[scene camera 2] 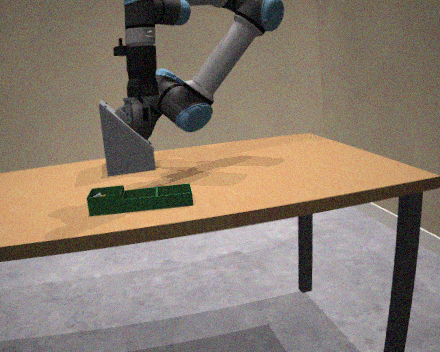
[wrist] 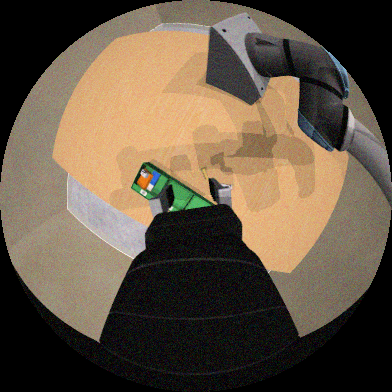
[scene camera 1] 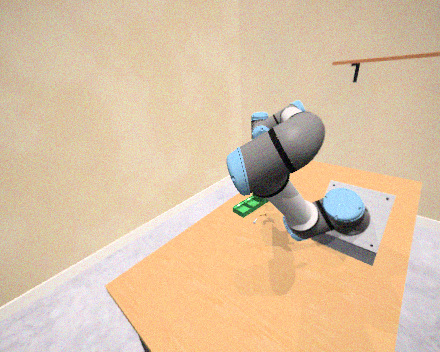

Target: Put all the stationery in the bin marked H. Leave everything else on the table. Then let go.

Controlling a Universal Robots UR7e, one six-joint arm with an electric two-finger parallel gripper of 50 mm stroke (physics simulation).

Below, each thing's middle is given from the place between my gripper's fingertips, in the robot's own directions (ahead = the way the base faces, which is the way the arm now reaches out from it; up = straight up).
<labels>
I see my gripper 17 cm above the green three-compartment bin [scene camera 2: 116, 201], 9 cm short of it and 1 cm to the left of it.
</labels>
